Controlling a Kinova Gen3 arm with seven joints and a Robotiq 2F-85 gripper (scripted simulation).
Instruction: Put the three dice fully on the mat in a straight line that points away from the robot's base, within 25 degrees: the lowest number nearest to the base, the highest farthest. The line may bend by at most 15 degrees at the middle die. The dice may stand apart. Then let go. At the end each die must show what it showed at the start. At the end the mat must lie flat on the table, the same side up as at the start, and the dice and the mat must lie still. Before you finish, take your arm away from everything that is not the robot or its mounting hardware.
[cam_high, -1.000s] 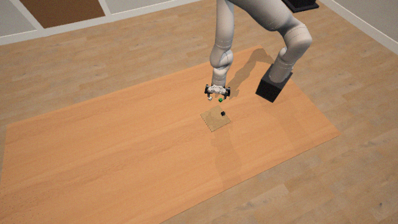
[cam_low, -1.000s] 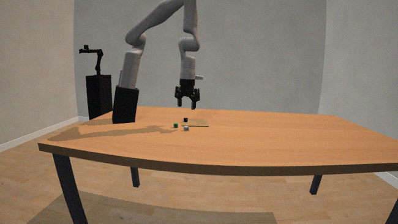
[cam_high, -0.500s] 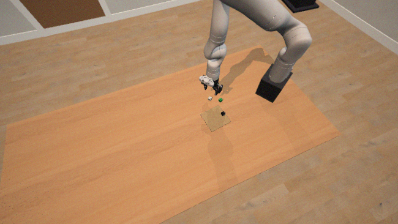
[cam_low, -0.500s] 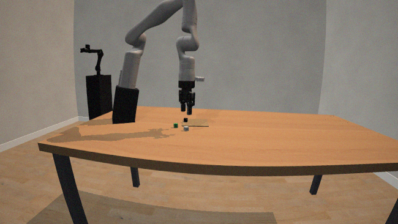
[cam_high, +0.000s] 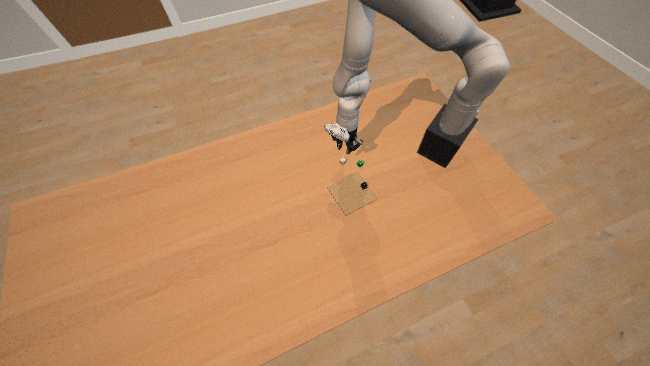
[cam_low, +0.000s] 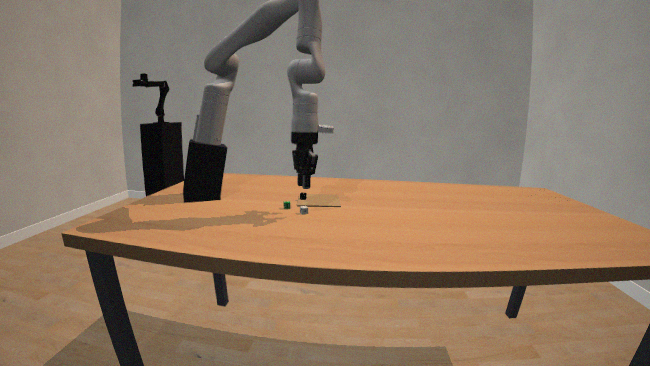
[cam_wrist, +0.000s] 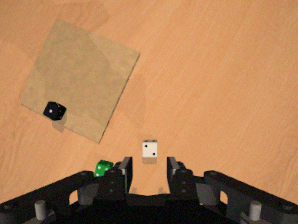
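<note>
The white die lies 90 mm below my hand. From my hand the other things lie so: black die 140 mm to the left, 80 mm below, 40 mm behind; then tan mat 150 mm to the left, 100 mm below, 10 mm ahead; then green die 90 mm below, 60 mm behind, 30 mm to the left.
</note>
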